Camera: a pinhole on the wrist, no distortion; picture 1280 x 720 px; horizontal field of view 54.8 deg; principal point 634.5 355.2 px. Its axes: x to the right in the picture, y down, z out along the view. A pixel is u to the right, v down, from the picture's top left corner.
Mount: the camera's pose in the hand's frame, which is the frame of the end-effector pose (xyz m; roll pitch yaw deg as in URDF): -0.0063 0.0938 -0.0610 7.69 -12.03 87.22
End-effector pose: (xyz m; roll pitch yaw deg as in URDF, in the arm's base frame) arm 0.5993 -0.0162 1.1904 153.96 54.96 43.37
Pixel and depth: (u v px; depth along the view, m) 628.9 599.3 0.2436
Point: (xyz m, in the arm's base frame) 0.5838 -0.1920 1.1271
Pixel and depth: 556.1 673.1 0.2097
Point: 0.5834 -0.1657 1.1525
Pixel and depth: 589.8 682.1 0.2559
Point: 0.5642 -0.2056 1.1329
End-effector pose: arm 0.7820 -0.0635 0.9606 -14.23 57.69 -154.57
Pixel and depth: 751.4 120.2 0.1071
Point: 0.7905 -0.1574 0.9486
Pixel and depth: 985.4 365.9 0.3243
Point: 0.6612 -0.3185 1.0570
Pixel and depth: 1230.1 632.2 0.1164
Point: 0.8220 -0.1962 0.9917
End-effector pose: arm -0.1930 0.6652 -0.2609 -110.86 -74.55 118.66
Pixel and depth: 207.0 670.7 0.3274
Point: -0.4158 0.5351 -0.3150
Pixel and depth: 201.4 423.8 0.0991
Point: -0.2256 0.6981 -0.2744
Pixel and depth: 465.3 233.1 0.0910
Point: -0.2252 0.7245 -0.2658
